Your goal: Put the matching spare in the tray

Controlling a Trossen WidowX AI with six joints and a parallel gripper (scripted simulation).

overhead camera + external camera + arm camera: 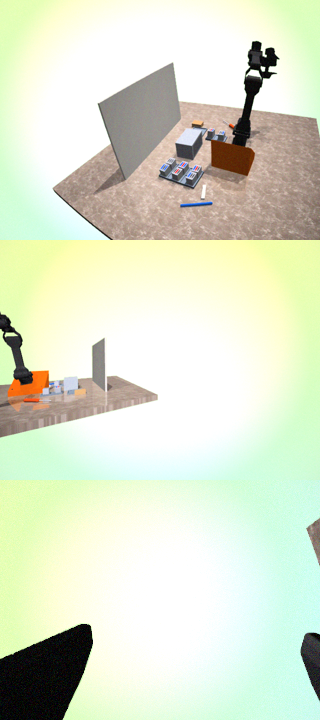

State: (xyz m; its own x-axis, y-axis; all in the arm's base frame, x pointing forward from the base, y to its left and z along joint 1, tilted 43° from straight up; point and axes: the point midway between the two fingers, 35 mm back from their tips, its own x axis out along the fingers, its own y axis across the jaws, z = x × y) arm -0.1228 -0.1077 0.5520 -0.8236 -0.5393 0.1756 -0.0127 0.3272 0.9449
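The grey spare is 66 cm to the left of my gripper tip, 53 cm ahead of it and 35 cm below it. Also, from my gripper tip: flat grey tray: 50 cm ahead, 40 cm below, 24 cm to the left; tan block: 52 cm ahead, 38 cm below, 15 cm to the left; grey mounted unit: 48 cm ahead, 44 cm to the left, 35 cm below.
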